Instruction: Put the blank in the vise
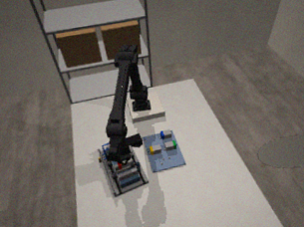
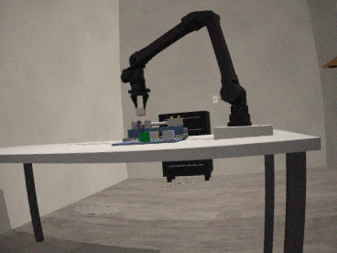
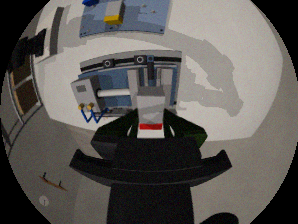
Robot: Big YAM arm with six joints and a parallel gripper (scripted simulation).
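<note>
Right now the red-ended blank is 2 cm below my hand. From my hand the other things lie so: yellow-ended blank: 14 cm behind, 17 cm to the left, 13 cm below; then green-ended blank: 16 cm behind, 26 cm to the left, 13 cm below; then blue plate: 15 cm behind, 22 cm to the left, 16 cm below.
</note>
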